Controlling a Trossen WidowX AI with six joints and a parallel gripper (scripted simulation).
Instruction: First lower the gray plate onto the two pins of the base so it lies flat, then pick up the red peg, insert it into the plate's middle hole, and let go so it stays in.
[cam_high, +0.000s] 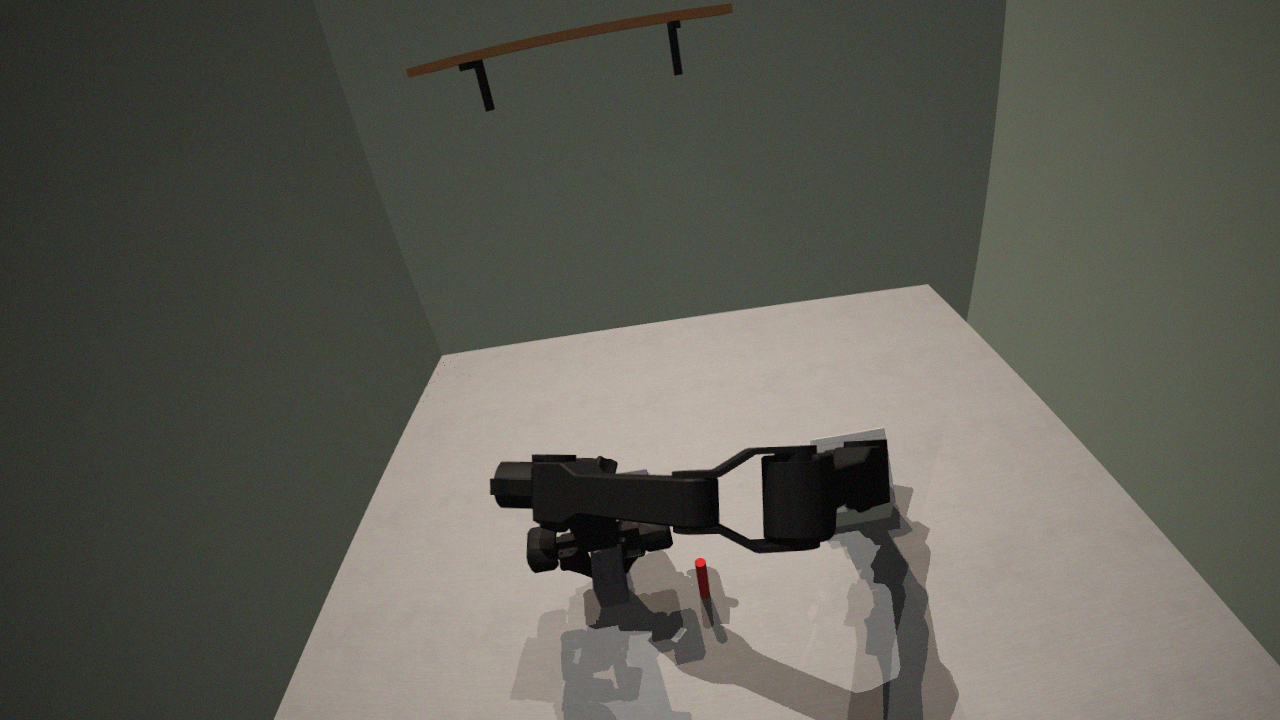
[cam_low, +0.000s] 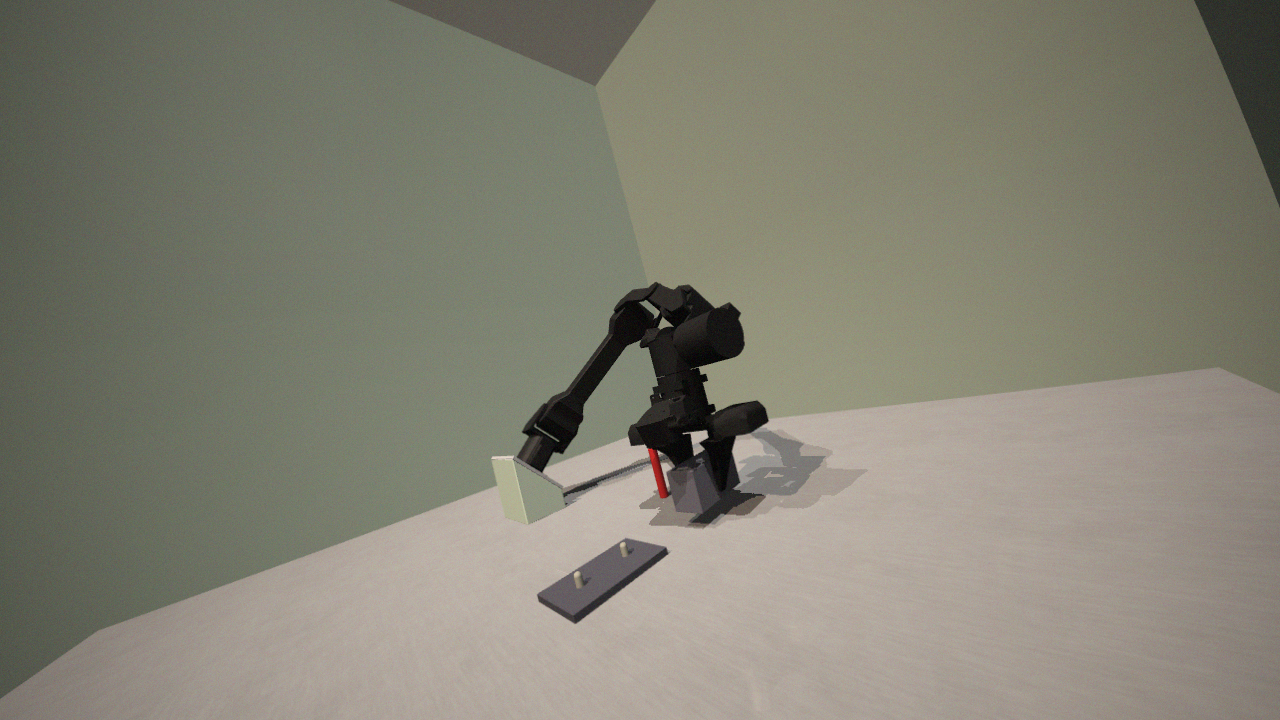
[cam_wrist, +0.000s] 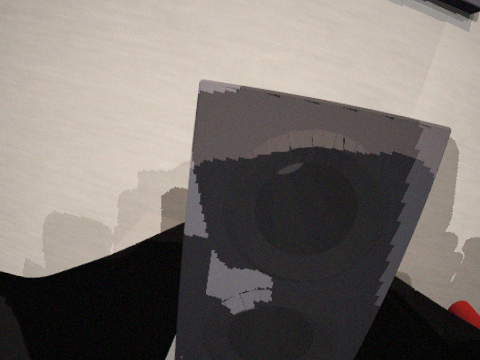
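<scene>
Now: gripper tip 16 cm to the left of the dark base, 2 cm past it and 2 cm above it. From my gripper tip the other things lie so: red peg: 13 cm behind, 3 cm to the left, 1 cm above; then gray plate: 3 cm above.
</scene>
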